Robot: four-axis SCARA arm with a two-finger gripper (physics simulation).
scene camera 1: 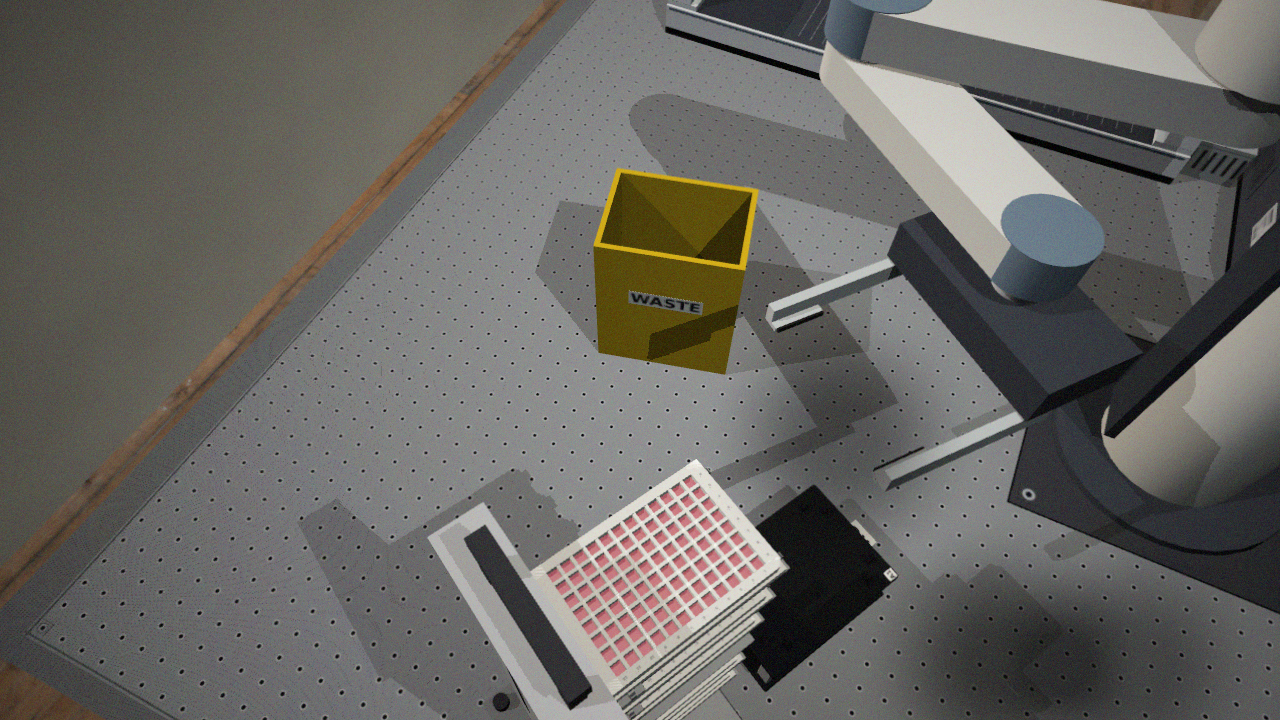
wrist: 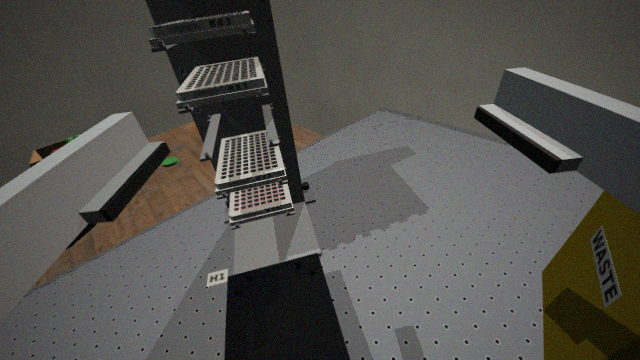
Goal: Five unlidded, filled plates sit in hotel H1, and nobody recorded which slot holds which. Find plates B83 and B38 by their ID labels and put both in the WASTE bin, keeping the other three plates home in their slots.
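Places are measured from the arm's base along level axes (x right, y ahead, z up), in metres.
Where they show: gripper, fingertip midpoint: (scene camera 1: 823, 392) (wrist: 318, 111); arm's base at its link origin: (scene camera 1: 1161, 453).
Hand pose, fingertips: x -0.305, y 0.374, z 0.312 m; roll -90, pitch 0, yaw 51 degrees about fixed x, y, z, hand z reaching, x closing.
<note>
Things, the pixels of their centre, and the offset from my fingertips.
- yellow WASTE bin at the middle of its body: (scene camera 1: 673, 276) dz -0.199, dx +0.207, dy +0.214 m
- second plate at the middle of its body: (wrist: 226, 77) dz -0.024, dx -0.215, dy +0.046 m
- black platform at the middle of its body: (scene camera 1: 791, 582) (wrist: 285, 335) dz -0.264, dx -0.052, dy -0.040 m
- H1 tag at the middle of its body: (wrist: 217, 277) dz -0.299, dx -0.211, dy -0.067 m
My gripper (scene camera 1: 838, 398) (wrist: 318, 111) is open and empty, to the right of the yellow WASTE bin (scene camera 1: 617, 326) (wrist: 565, 265) and away from hotel H1 (scene camera 1: 456, 537) (wrist: 265, 30). The hotel's top plate (scene camera 1: 662, 573) (wrist: 205, 26) has a label that looks like B83 in the wrist view. The second plate (wrist: 225, 77) has a blurred label, perhaps also starting with B. Below it, a pair of bare rails (wrist: 211, 137) holds no plate. Two lower plates (wrist: 250, 157) (wrist: 260, 200) have unreadable labels. No plate shows in the visible part of the bin's inside.
A black platform (scene camera 1: 819, 582) (wrist: 282, 310) lies in front of the hotel, near the H1 tag (wrist: 217, 277). The arm's base column (scene camera 1: 1239, 420) stands at the right. A long railed deck (scene camera 1: 751, 40) runs along the back. The perforated table's wooden edge (scene camera 1: 340, 237) is at the left.
</note>
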